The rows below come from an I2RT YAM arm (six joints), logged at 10 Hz.
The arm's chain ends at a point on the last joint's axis. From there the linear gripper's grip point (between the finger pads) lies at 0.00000 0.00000 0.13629 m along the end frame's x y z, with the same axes.
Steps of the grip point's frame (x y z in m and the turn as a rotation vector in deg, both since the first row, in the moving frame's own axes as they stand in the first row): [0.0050 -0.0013 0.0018 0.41 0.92 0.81]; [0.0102 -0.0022 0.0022 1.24 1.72 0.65]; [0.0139 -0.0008 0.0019 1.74 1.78 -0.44]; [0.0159 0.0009 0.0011 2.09 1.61 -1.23]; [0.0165 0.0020 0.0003 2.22 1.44 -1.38]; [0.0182 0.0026 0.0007 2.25 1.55 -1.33]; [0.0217 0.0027 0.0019 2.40 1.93 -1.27]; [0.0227 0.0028 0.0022 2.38 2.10 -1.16]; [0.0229 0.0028 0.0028 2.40 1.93 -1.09]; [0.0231 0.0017 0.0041 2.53 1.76 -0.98]
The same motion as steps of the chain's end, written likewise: [0.0028 -0.0003 0.0018 0.41 0.92 0.81]; [0.0061 0.0007 0.0023 1.24 1.72 0.65]; [0.0097 0.0034 0.0020 1.74 1.78 -0.44]; [0.0121 0.0059 0.0012 2.09 1.61 -1.23]; [0.0131 0.0073 0.0004 2.22 1.44 -1.38]; [0.0146 0.0080 0.0009 2.25 1.55 -1.33]; [0.0172 0.0085 0.0021 2.40 1.93 -1.27]; [0.0178 0.0085 0.0024 2.38 2.10 -1.16]; [0.0184 0.0085 0.0030 2.40 1.93 -1.09]; [0.0190 0.0078 0.0043 2.53 1.76 -0.98]
